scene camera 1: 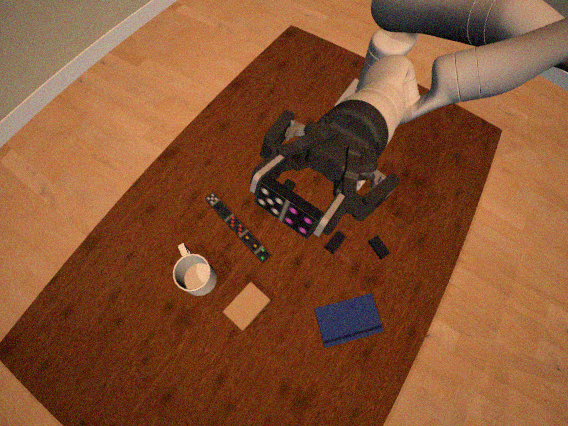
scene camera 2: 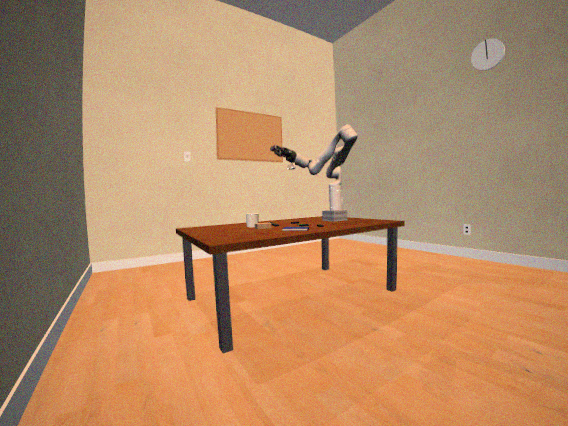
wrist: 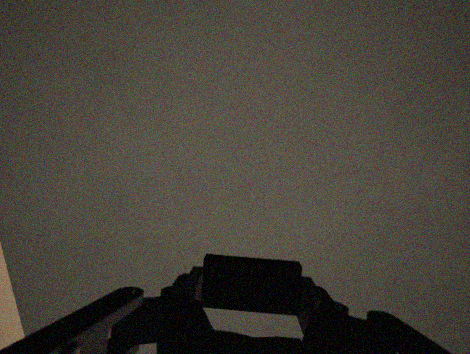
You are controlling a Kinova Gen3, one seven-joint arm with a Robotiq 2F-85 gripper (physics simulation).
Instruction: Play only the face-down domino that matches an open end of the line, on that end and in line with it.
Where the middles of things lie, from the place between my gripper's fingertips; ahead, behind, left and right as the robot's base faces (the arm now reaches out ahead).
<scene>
My gripper is now 48 cm above the tan block [scene camera 1: 251,301], 6 cm short of it and 4 cm to the left of it. Round my hand: white mug [scene camera 1: 193,273] 45 cm below, 18 cm to the right, 6 cm ahead.
</scene>
